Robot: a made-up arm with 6 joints. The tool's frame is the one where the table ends. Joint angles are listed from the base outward.
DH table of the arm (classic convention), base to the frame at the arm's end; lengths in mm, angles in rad. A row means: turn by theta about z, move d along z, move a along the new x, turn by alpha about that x. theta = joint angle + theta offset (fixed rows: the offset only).
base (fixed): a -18, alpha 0, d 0, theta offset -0.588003
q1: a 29, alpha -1.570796, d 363, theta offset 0.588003
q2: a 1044.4, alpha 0, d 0, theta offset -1.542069
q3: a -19, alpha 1.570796, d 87, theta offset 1.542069
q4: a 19, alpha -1.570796, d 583, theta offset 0
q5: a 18, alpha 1.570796, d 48, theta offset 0
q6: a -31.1, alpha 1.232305, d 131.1, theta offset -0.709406
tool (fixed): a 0, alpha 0, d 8.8, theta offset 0.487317
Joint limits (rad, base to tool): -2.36..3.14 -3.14..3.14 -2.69..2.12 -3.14..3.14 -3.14..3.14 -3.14..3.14
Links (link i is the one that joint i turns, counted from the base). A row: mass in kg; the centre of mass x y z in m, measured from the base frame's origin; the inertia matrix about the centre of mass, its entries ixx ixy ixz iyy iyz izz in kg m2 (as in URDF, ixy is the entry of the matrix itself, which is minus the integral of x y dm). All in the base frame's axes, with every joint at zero. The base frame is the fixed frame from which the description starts. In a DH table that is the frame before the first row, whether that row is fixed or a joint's. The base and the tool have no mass.
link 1: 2.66; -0.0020 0.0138 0.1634; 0.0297 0 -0.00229 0.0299 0 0.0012
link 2: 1.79; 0.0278 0.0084 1.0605; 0.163 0 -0.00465 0.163 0 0.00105
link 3: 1.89; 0.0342 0.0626 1.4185; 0.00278 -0.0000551 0 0.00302 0 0.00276
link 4: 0.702; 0.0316 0.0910 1.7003; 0.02 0 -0.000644 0.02 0 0.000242
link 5: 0.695; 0.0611 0.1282 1.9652; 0.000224 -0.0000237 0 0.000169 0 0.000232
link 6: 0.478; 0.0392 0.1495 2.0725; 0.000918 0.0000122 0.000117 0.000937 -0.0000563 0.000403
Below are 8 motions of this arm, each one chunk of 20 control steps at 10 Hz.
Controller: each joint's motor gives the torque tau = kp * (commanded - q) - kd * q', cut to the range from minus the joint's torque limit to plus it. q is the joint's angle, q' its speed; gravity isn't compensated. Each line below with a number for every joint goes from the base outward.
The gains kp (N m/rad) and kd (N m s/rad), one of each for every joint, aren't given. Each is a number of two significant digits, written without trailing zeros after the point. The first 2 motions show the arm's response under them.
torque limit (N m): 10 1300 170 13 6.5 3.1
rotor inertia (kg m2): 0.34 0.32 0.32 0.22 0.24 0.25
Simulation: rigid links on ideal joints. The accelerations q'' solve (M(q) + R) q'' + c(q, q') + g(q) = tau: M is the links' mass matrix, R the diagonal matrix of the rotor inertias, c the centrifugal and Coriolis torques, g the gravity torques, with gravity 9.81 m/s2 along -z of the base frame. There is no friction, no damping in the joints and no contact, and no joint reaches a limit. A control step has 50 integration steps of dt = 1/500 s. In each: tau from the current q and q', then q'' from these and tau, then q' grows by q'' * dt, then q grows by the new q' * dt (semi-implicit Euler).
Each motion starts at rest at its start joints. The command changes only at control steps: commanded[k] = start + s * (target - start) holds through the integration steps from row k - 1 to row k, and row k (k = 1, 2, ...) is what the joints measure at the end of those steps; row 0 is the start. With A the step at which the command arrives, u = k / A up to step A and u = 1 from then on. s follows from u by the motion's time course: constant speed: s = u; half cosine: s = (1 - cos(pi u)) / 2; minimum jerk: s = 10 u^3 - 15 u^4 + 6 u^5; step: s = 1 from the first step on.
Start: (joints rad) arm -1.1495 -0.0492 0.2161 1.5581 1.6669 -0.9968
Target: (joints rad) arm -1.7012 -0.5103 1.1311 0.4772 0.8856 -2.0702
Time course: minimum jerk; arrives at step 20
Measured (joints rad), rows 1 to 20:
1: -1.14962 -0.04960 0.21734 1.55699 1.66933 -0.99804
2: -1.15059 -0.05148 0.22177 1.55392 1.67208 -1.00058
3: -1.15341 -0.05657 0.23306 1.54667 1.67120 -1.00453
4: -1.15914 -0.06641 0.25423 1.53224 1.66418 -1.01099
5: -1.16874 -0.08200 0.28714 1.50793 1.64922 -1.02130
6: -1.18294 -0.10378 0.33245 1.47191 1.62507 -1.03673
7: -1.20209 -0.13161 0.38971 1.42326 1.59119 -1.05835
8: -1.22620 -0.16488 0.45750 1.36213 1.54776 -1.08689
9: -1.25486 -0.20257 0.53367 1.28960 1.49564 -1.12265
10: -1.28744 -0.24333 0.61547 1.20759 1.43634 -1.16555
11: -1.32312 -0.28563 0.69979 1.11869 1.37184 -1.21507
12: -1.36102 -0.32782 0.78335 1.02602 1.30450 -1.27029
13: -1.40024 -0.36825 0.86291 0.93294 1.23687 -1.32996
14: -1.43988 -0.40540 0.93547 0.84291 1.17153 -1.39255
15: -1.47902 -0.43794 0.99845 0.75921 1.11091 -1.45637
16: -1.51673 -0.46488 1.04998 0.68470 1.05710 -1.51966
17: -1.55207 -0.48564 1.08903 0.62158 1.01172 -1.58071
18: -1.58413 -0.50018 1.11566 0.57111 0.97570 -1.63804
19: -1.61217 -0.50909 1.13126 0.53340 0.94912 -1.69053
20: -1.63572 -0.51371 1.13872 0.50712 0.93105 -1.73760
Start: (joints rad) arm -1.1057 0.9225 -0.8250 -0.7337 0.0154 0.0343
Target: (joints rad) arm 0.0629 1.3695 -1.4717 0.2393 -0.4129 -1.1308
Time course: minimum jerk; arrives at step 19
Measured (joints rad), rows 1 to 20:
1: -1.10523 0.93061 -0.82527 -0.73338 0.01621 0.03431
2: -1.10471 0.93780 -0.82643 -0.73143 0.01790 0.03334
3: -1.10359 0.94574 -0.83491 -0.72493 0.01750 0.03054
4: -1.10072 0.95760 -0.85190 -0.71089 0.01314 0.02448
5: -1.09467 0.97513 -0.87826 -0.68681 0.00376 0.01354
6: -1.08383 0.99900 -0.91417 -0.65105 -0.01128 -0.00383
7: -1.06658 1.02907 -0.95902 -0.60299 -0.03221 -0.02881
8: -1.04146 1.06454 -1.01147 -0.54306 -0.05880 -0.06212
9: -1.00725 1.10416 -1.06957 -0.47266 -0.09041 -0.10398
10: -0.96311 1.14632 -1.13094 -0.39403 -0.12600 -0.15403
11: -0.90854 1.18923 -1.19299 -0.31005 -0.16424 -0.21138
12: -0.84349 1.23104 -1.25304 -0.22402 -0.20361 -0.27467
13: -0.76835 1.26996 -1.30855 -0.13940 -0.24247 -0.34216
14: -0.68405 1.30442 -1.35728 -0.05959 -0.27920 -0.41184
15: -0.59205 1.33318 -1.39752 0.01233 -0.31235 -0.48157
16: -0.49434 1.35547 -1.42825 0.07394 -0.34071 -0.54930
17: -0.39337 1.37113 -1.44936 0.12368 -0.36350 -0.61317
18: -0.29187 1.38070 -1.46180 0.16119 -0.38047 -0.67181
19: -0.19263 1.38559 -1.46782 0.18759 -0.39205 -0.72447
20: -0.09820 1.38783 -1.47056 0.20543 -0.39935 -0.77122
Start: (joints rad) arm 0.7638 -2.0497 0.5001 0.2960 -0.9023 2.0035
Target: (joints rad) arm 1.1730 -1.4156 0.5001 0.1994 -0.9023 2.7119
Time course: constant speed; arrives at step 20
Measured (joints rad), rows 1 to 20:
1: 0.76397 -2.04497 0.48656 0.29866 -0.90610 2.00484
2: 0.76464 -2.02791 0.47782 0.30210 -0.91377 2.00879
3: 0.76633 -2.00255 0.47584 0.30257 -0.91967 2.01627
4: 0.76945 -1.97358 0.47591 0.30074 -0.92293 2.02712
5: 0.77427 -1.94315 0.47630 0.29765 -0.92447 2.04091
6: 0.78095 -1.91210 0.47661 0.29385 -0.92513 2.05724
7: 0.78958 -1.88078 0.47683 0.28966 -0.92541 2.07578
8: 0.80021 -1.84934 0.47699 0.28521 -0.92554 2.09627
9: 0.81285 -1.81783 0.47713 0.28060 -0.92562 2.11849
10: 0.82746 -1.78628 0.47727 0.27589 -0.92569 2.14221
11: 0.84400 -1.75470 0.47742 0.27110 -0.92574 2.16729
12: 0.86238 -1.72309 0.47759 0.26625 -0.92578 2.19355
13: 0.88249 -1.69145 0.47778 0.26137 -0.92581 2.22087
14: 0.90422 -1.65980 0.47799 0.25645 -0.92582 2.24912
15: 0.92743 -1.62812 0.47822 0.25150 -0.92581 2.27821
16: 0.95197 -1.59642 0.47847 0.24654 -0.92577 2.30803
17: 0.97769 -1.56469 0.47875 0.24155 -0.92570 2.33850
18: 1.00442 -1.53294 0.47905 0.23655 -0.92560 2.36955
19: 1.03199 -1.50117 0.47938 0.23152 -0.92547 2.40112
20: 1.06023 -1.46938 0.47973 0.22648 -0.92530 2.43315

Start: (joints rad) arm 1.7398 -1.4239 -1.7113 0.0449 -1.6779 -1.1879
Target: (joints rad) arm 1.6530 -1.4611 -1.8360 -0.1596 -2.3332 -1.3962
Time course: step
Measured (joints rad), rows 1 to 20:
1: 1.73991 -1.45119 -1.77569 -0.00299 -1.77962 -1.20115
2: 1.73640 -1.46735 -1.81083 -0.05265 -1.94551 -1.22395
3: 1.73005 -1.47453 -1.82362 -0.08880 -2.08101 -1.24610
4: 1.72182 -1.47776 -1.82820 -0.11382 -2.17313 -1.26579
5: 1.71240 -1.47923 -1.82983 -0.13073 -2.23079 -1.28303
6: 1.70232 -1.47991 -1.83041 -0.14201 -2.26525 -1.29814
7: 1.69202 -1.48022 -1.83063 -0.14947 -2.28527 -1.31142
8: 1.68189 -1.48037 -1.83071 -0.15439 -2.29667 -1.32310
9: 1.67223 -1.48043 -1.83075 -0.15762 -2.30307 -1.33340
10: 1.66329 -1.48047 -1.83077 -0.15974 -2.30662 -1.34248
11: 1.65527 -1.48048 -1.83078 -0.16113 -2.30856 -1.35049
12: 1.64829 -1.48049 -1.83079 -0.16204 -2.30961 -1.35756
13: 1.64246 -1.48050 -1.83080 -0.16264 -2.31016 -1.36381
14: 1.63779 -1.48050 -1.83080 -0.16303 -2.31044 -1.36932
15: 1.63428 -1.48050 -1.83080 -0.16328 -2.31058 -1.37419
16: 1.63188 -1.48050 -1.83080 -0.16345 -2.31064 -1.37848
17: 1.63052 -1.48050 -1.83080 -0.16356 -2.31066 -1.38228
18: 1.63009 -1.48050 -1.83080 -0.16364 -2.31066 -1.38562
19: 1.63048 -1.48050 -1.83080 -0.16369 -2.31065 -1.38858
20: 1.63155 -1.48050 -1.83079 -0.16373 -2.31063 -1.39118

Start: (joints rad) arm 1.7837 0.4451 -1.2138 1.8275 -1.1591 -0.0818
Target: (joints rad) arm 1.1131 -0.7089 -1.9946 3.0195 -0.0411 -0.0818
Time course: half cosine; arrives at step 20
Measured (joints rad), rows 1 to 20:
1: 1.78299 0.44490 -1.22623 1.82905 -1.15910 -0.08232
2: 1.77950 0.43453 -1.24000 1.83556 -1.15590 -0.08320
3: 1.77233 0.41167 -1.25924 1.85011 -1.14510 -0.08402
4: 1.76074 0.37594 -1.28613 1.87453 -1.12422 -0.08481
5: 1.74411 0.32784 -1.32093 1.90965 -1.09215 -0.08564
6: 1.72227 0.26838 -1.36308 1.95555 -1.04875 -0.08657
7: 1.69583 0.19897 -1.41158 2.01167 -0.99455 -0.08761
8: 1.66609 0.12131 -1.46516 2.07696 -0.93059 -0.08877
9: 1.63437 0.03731 -1.52243 2.15005 -0.85830 -0.09000
10: 1.60154 -0.05095 -1.58187 2.22928 -0.77950 -0.09125
11: 1.56789 -0.14124 -1.64196 2.31285 -0.69621 -0.09245
12: 1.53342 -0.23134 -1.70119 2.39881 -0.61065 -0.09352
13: 1.49804 -0.31901 -1.75810 2.48512 -0.52510 -0.09440
14: 1.46168 -0.40208 -1.81137 2.56975 -0.44179 -0.09502
15: 1.42439 -0.47854 -1.85974 2.65068 -0.36286 -0.09537
16: 1.38637 -0.54651 -1.90214 2.72598 -0.29022 -0.09544
17: 1.34797 -0.60436 -1.93762 2.79380 -0.22558 -0.09525
18: 1.30972 -0.65069 -1.96538 2.85248 -0.17035 -0.09486
19: 1.27232 -0.68440 -1.98482 2.90053 -0.12574 -0.09430
20: 1.23665 -0.70468 -1.99550 2.93671 -0.09265 -0.09365

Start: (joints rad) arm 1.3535 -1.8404 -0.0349 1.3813 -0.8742 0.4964
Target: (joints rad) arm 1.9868 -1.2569 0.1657 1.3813 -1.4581 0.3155
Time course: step
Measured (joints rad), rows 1 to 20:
1: 1.35765 -1.58799 0.01437 1.39844 -0.97410 0.47464
2: 1.37761 -1.41212 0.12382 1.39117 -1.12071 0.45812
3: 1.41042 -1.33497 0.15321 1.38494 -1.24159 0.44404
4: 1.45381 -1.30308 0.15433 1.38314 -1.32700 0.42915
5: 1.50568 -1.28984 0.15027 1.38323 -1.38255 0.41435
6: 1.56388 -1.28426 0.14687 1.38385 -1.41688 0.40052
7: 1.62633 -1.28187 0.14478 1.38456 -1.43740 0.38802
8: 1.69110 -1.28085 0.14365 1.38524 -1.44940 0.37688
9: 1.75638 -1.28040 0.14307 1.38586 -1.45635 0.36701
10: 1.82058 -1.28020 0.14280 1.38642 -1.46037 0.35829
11: 1.88230 -1.28010 0.14269 1.38692 -1.46273 0.35061
12: 1.94031 -1.28003 0.14266 1.38737 -1.46415 0.34385
13: 1.99363 -1.27998 0.14268 1.38776 -1.46505 0.33789
14: 2.04147 -1.27993 0.14272 1.38809 -1.46565 0.33264
15: 2.08325 -1.27988 0.14278 1.38836 -1.46608 0.32803
16: 2.11859 -1.27984 0.14283 1.38856 -1.46640 0.32397
17: 2.14731 -1.27980 0.14289 1.38872 -1.46664 0.32040
18: 2.16938 -1.27976 0.14294 1.38881 -1.46683 0.31725
19: 2.18495 -1.27973 0.14297 1.38886 -1.46696 0.31448
20: 2.19431 -1.27971 0.14300 1.38886 -1.46704 0.31203

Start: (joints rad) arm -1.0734 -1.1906 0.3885 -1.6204 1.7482 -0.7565
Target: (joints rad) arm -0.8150 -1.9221 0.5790 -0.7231 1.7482 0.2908
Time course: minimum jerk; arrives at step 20
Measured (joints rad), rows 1 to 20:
1: -1.07364 -1.20055 0.38133 -1.62238 1.74977 -0.75684
2: -1.07380 -1.21011 0.37542 -1.62588 1.75223 -0.75651
3: -1.07375 -1.22097 0.37569 -1.62409 1.75414 -0.75471
4: -1.07340 -1.23761 0.37968 -1.61447 1.75537 -0.75032
5: -1.07258 -1.26268 0.38636 -1.59563 1.75608 -0.74195
6: -1.07100 -1.29726 0.39539 -1.56660 1.75647 -0.72832
7: -1.06837 -1.34130 0.40658 -1.52695 1.75666 -0.70836
8: -1.06437 -1.39386 0.41967 -1.47694 1.75676 -0.68135
9: -1.05871 -1.45332 0.43428 -1.41753 1.75685 -0.64697
10: -1.05116 -1.51754 0.44994 -1.35028 1.75695 -0.60534
11: -1.04154 -1.58407 0.46609 -1.27728 1.75711 -0.55700
12: -1.02972 -1.65031 0.48213 -1.20105 1.75735 -0.50292
13: -1.01565 -1.71367 0.49748 -1.12430 1.75765 -0.44437
14: -0.99938 -1.77175 0.51155 -1.04984 1.75801 -0.38290
15: -0.98110 -1.82251 0.52387 -0.98039 1.75838 -0.32024
16: -0.96111 -1.86439 0.53407 -0.91832 1.75874 -0.25814
17: -0.93984 -1.89653 0.54194 -0.86550 1.75904 -0.19826
18: -0.91785 -1.91890 0.54750 -0.82304 1.75925 -0.14206
19: -0.89570 -1.93244 0.55101 -0.79108 1.75934 -0.09060
20: -0.87397 -1.93926 0.55308 -0.76862 1.75930 -0.04445

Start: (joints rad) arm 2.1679 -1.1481 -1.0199 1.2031 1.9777 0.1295
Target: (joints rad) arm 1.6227 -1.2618 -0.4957 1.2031 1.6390 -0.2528
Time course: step
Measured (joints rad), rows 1 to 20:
1: 2.15749 -1.21547 -0.74528 1.21474 1.92265 0.10455
2: 2.13751 -1.25067 -0.61000 1.21713 1.83256 0.06637
3: 2.10833 -1.26809 -0.55558 1.22035 1.75987 0.02851
4: 2.07103 -1.27670 -0.53348 1.22382 1.71089 -0.00615
5: 2.02710 -1.28088 -0.52435 1.22659 1.68037 -0.03713
6: 1.97814 -1.28289 -0.52049 1.22850 1.66212 -0.06457
7: 1.92574 -1.28384 -0.51883 1.22972 1.65146 -0.08883
8: 1.87147 -1.28429 -0.51810 1.23044 1.64530 -0.11023
9: 1.81677 -1.28450 -0.51779 1.23083 1.64178 -0.12913
10: 1.76297 -1.28459 -0.51766 1.23101 1.63977 -0.14580
11: 1.71125 -1.28462 -0.51762 1.23108 1.63863 -0.16052
12: 1.66261 -1.28462 -0.51762 1.23108 1.63799 -0.17351
13: 1.61790 -1.28462 -0.51765 1.23104 1.63765 -0.18498
14: 1.57778 -1.28460 -0.51768 1.23100 1.63749 -0.19511
15: 1.54273 -1.28458 -0.51772 1.23096 1.63743 -0.20405
16: 1.51307 -1.28456 -0.51776 1.23093 1.63743 -0.21195
17: 1.48897 -1.28454 -0.51780 1.23092 1.63747 -0.21892
18: 1.47043 -1.28453 -0.51783 1.23092 1.63752 -0.22507
19: 1.45734 -1.28451 -0.51785 1.23095 1.63758 -0.23049
20: 1.44946 -1.28450 -0.51786 1.23099 1.63765 -0.23527

